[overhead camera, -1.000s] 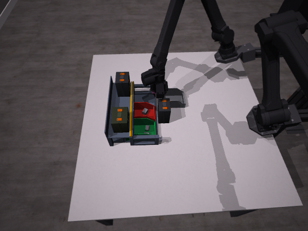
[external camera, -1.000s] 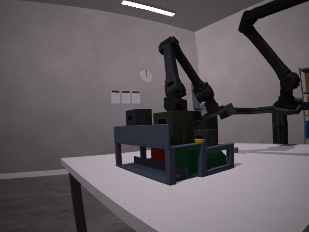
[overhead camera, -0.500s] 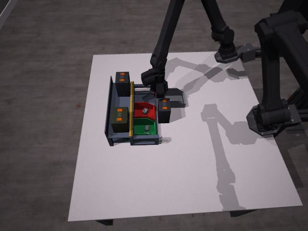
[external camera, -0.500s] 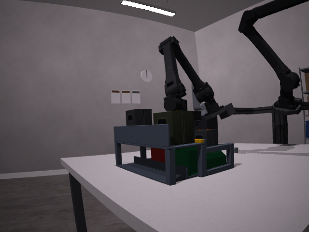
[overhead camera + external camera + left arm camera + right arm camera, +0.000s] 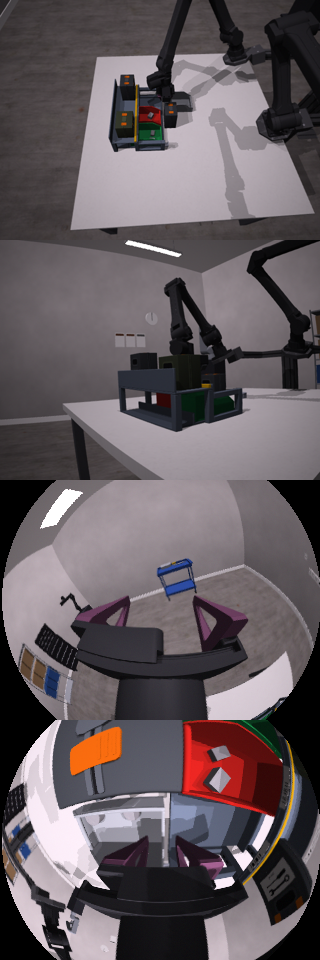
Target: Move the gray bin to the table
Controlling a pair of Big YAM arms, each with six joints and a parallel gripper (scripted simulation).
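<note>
My right hand is 8 cm past the gray bin, 3 cm above it and 1 cm to the right of it. Also, from my right hand: green bin: 21 cm to the left, 14 cm ahead, 2 cm below; red bin: 13 cm ahead, 9 cm to the left, 2 cm below; shelf: 15 cm ahead, 9 cm to the left.
</note>
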